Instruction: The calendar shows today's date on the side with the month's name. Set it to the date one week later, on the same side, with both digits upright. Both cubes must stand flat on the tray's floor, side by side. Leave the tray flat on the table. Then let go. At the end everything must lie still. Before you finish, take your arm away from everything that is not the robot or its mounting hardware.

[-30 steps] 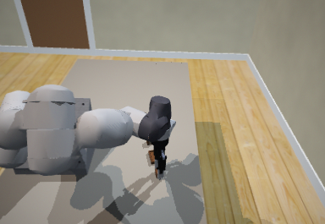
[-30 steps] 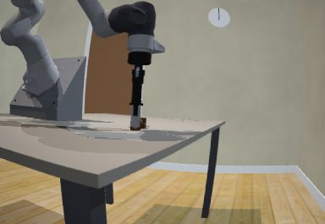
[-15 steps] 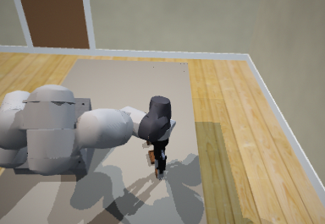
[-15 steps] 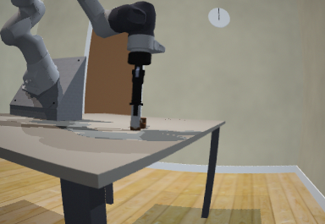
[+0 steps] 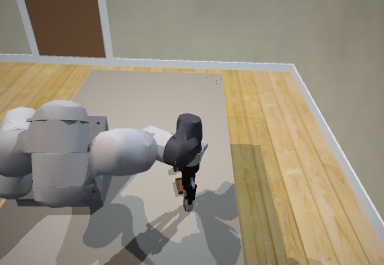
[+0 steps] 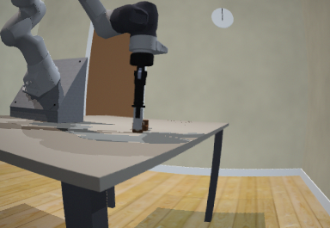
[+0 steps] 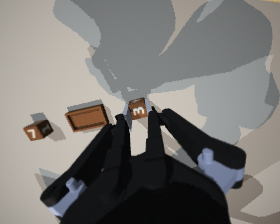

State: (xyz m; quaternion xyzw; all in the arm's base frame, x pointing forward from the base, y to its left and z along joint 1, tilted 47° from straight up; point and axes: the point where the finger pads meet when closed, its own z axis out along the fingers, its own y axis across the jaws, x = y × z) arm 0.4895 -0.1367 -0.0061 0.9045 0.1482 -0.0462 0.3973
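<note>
The brown tray lies 110 mm to the left of my hand, 30 mm below it and 30 mm behind it.
</note>
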